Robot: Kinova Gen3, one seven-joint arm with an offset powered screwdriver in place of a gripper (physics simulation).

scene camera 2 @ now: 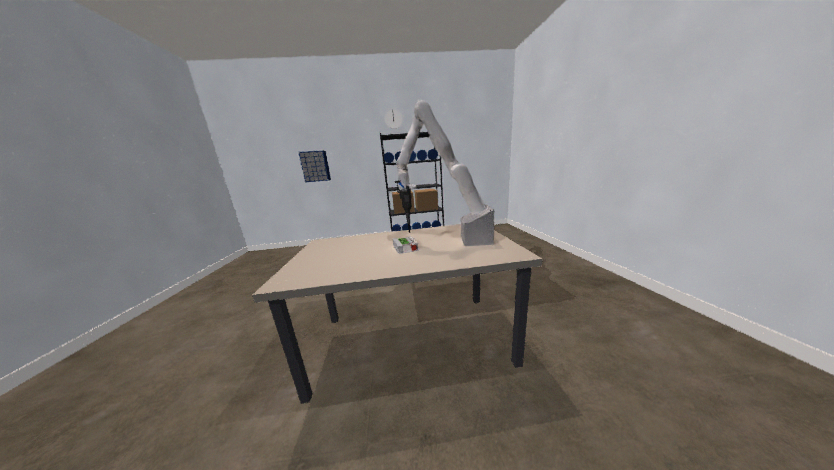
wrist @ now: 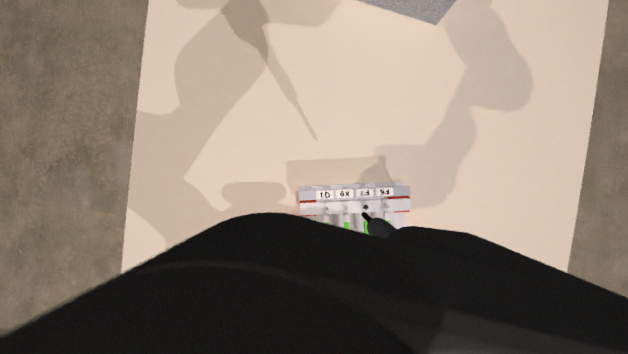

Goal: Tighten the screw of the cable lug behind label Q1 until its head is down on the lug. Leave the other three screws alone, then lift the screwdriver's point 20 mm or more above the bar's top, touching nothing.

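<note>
The terminal bar lies on the table, with four upside-down labels in the wrist view. Label Q1 is the leftmost there; a small grey screw spot shows behind it. How high that screw stands is too small to tell. A darker round spot shows behind the third label from the left. My screwdriver points down, its tip above the bar. In the wrist view the tip appears over the third position, to the right of Q1. It has no fingers. The black housing hides the bar's lower part.
The grey robot base stands on the table near its back right in the scene view. Shadows of the arm and tool fall across the tabletop. A shelf rack stands behind the table.
</note>
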